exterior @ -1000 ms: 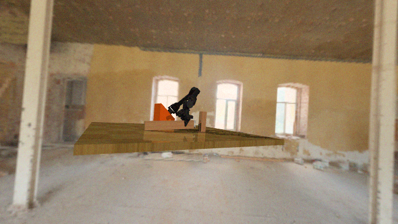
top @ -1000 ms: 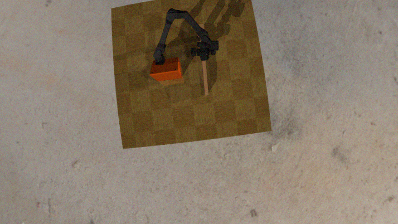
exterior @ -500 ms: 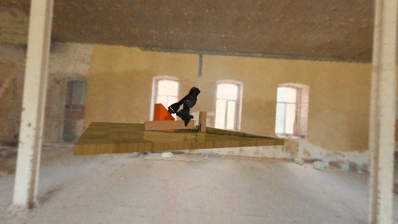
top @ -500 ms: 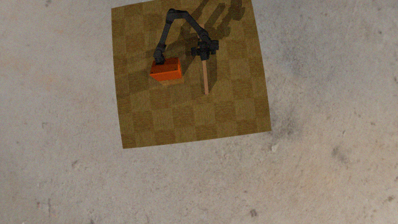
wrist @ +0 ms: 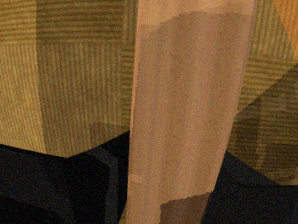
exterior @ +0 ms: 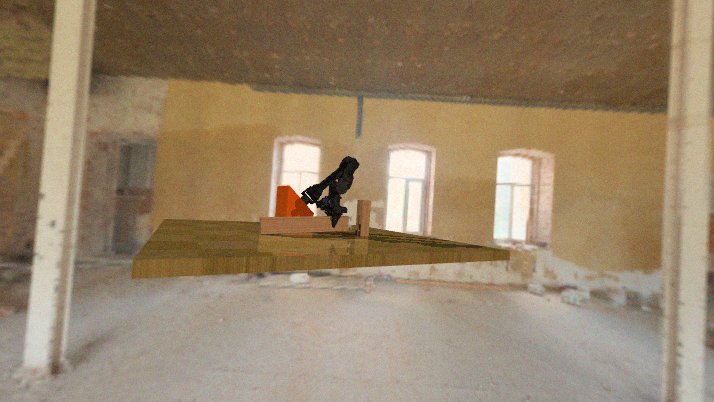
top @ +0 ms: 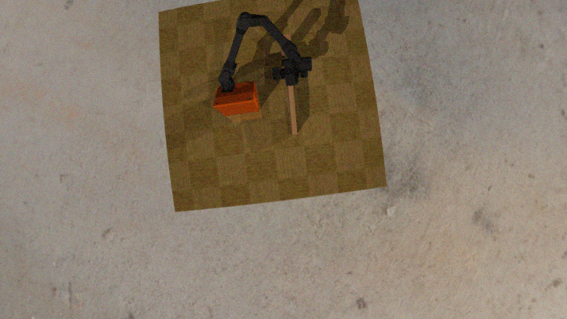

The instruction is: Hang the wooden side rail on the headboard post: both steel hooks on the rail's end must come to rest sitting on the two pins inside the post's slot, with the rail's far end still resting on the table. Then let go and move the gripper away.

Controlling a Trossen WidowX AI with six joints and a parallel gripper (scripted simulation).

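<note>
Right now my gripper tip is 2 cm past the headboard post, 16 cm to the right of it and 4 cm below it.
</note>
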